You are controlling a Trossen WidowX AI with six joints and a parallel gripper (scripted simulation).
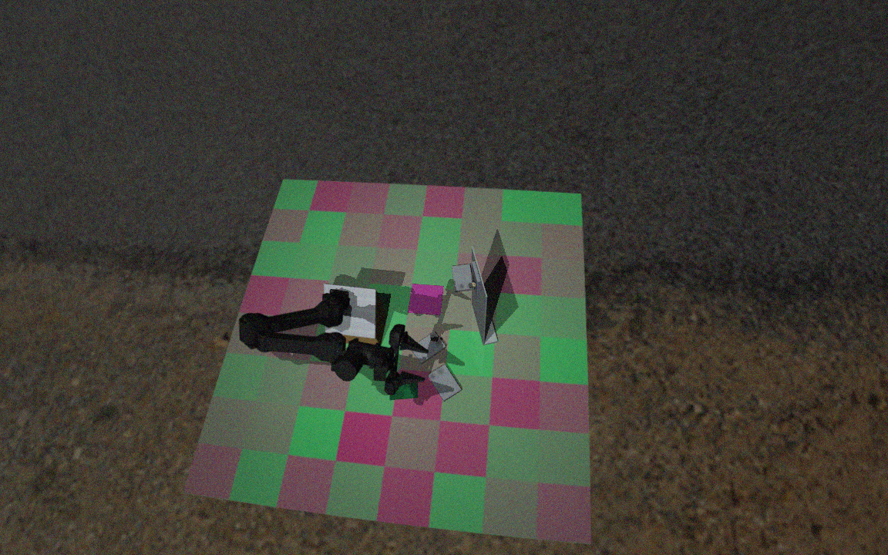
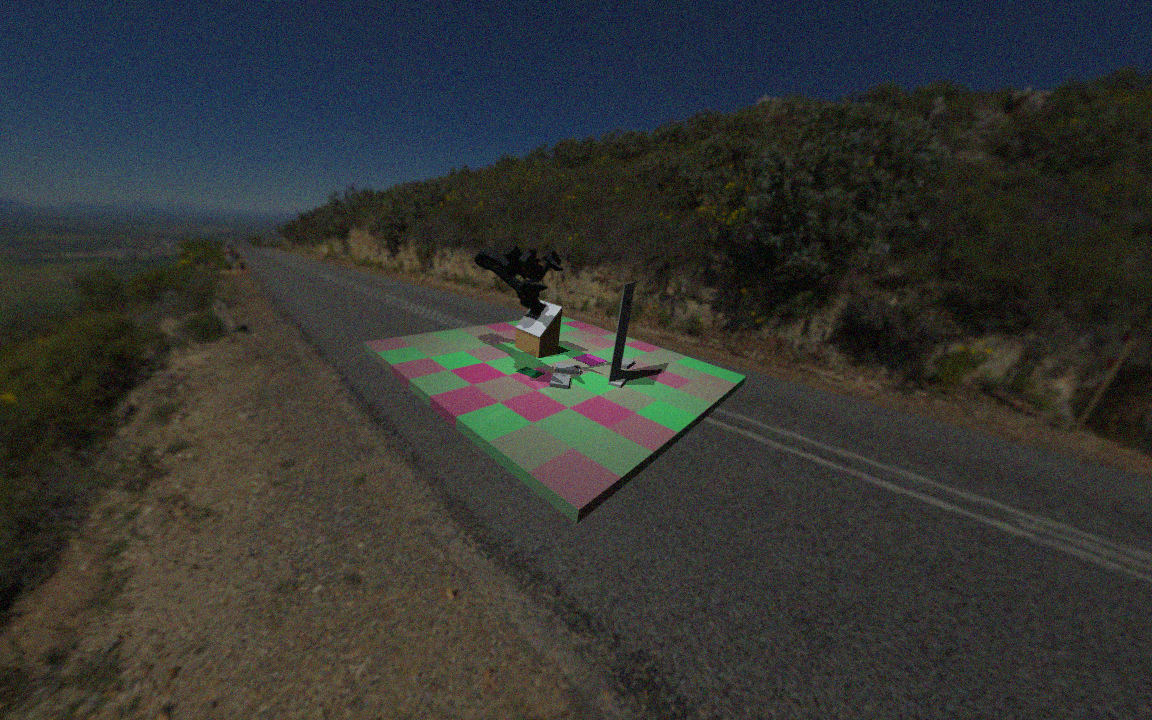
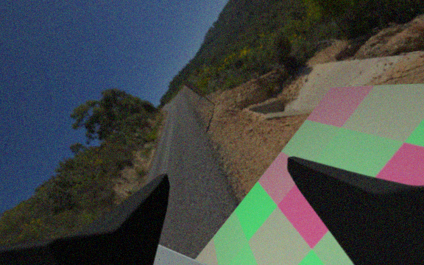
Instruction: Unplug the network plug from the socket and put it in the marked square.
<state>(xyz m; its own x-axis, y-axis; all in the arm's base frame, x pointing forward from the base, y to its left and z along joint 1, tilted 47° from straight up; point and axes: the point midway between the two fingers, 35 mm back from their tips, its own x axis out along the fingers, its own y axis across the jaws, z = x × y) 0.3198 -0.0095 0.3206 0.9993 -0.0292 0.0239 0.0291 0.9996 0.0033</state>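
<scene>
The upright grey panel is 31 cm to the left of my gripper tip, 21 cm below it and 10 cm ahead of it. Round my gripper tip: dark green flat piece (40 cm below, 12 cm behind, 2 cm to the left).
</scene>
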